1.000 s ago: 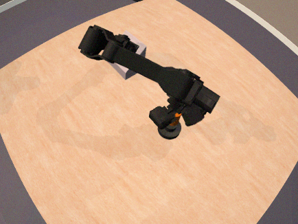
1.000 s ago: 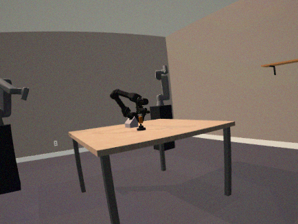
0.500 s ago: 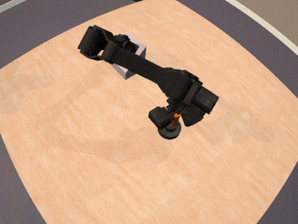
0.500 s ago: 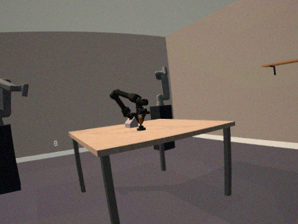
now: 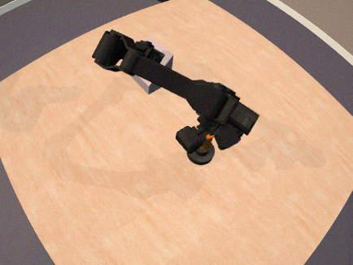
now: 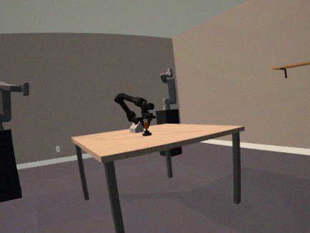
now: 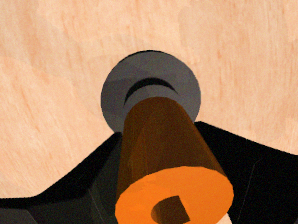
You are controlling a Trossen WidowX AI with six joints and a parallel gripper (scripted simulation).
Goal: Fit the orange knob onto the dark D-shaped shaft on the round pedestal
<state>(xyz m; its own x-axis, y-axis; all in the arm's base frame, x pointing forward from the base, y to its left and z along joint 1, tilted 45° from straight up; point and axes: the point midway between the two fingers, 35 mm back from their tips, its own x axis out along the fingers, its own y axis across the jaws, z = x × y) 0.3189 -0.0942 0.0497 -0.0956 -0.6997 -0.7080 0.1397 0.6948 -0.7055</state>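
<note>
Now: gripper tip 20 mm below the orange knob. From my gripper tip the other things lie so: round pedestal: 40 mm below.
</note>
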